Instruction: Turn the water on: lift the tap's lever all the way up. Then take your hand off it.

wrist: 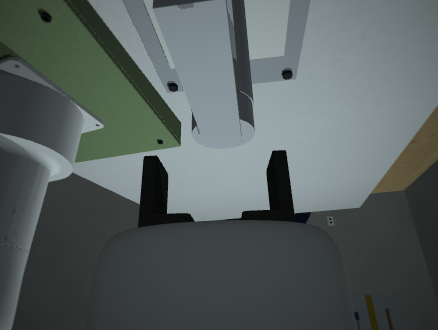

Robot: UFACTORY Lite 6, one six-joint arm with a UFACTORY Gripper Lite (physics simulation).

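Seen in the pictures: hand at its tool point: (216, 189); arm's base at its link origin: (30, 107).
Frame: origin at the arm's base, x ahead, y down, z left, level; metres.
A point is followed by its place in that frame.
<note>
The tap shows at the top middle of the wrist view. Its pale flat bar, which looks like the lever (207, 65) @[x 0.282, y -0.120, z 0.104 m], runs from the top edge down to a rounded end. A darker grey cylinder of the tap (245, 90) @[x 0.283, y -0.086, z 0.036 m] shows along its right side. The top of the bar is cut off by the view, and how far it is raised I cannot tell. My gripper (215, 155) @[x 0.287, y -0.182, z 0.110 m] is open, with its two black fingers wide apart and nothing held between them. The fingertips are below the rounded end in the picture, apart from it.
A grey mounting frame (270, 69) @[x 0.290, y 0.028, z -0.080 m] with dark screws lies behind the tap. A green board (120, 107) @[x 0.103, y -0.002, z -0.042 m] carries the white round arm base (40, 110) @[x 0.058, y -0.036, z 0.025 m] at the left. The pale table top (340, 125) @[x 0.375, y 0.036, z -0.274 m] ends near a wooden strip (412, 157) at the right.
</note>
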